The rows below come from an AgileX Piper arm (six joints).
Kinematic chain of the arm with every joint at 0, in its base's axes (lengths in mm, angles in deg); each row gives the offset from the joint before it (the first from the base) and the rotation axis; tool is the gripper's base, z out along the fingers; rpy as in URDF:
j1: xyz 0 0 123 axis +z
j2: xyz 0 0 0 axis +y
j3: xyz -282.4 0 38.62 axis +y
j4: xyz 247.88 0 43.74 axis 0.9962 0 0.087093
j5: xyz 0 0 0 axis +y
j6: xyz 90.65 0 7.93 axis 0.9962 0 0.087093
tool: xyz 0 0 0 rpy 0 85 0
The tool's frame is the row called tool.
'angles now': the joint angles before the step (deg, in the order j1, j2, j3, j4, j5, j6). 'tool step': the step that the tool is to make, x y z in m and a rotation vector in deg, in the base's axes. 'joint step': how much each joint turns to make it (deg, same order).
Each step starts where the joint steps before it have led.
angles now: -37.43, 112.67, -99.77, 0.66, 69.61, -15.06
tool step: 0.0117, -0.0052, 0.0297, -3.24, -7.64, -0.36
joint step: 0.00, 0.06, -6.01, 2.05, -2.09, 0.13
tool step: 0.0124, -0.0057, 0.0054, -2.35, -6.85, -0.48
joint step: 0.00, 0.82, -1.47, 2.32, -6.23, -0.01
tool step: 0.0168, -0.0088, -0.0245, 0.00, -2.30, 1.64
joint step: 0.01, 3.81, -0.24, 2.71, -5.18, -2.69
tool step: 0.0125, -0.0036, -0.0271, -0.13, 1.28, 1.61
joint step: 0.63, 3.56, -0.02, -0.13, -2.47, -1.48
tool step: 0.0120, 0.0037, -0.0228, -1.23, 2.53, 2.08
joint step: 1.58, 2.82, 0.02, -2.35, -1.50, -0.29
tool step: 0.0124, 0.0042, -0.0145, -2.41, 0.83, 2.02
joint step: 1.62, 2.19, -0.49, -2.45, -2.38, -0.06
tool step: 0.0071, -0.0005, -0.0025, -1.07, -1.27, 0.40
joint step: 0.44, 1.10, -1.12, -0.19, -1.63, 0.01
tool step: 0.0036, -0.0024, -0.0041, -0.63, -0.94, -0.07
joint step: 0.00, 0.87, -0.42, 0.00, -1.58, 0.00
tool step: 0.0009, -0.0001, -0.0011, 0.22, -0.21, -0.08
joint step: 0.01, 0.23, -0.14, 0.30, -0.14, 0.01
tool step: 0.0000, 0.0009, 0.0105, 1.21, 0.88, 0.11
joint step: -0.01, 0.00, -2.65, 0.50, 4.06, 0.00
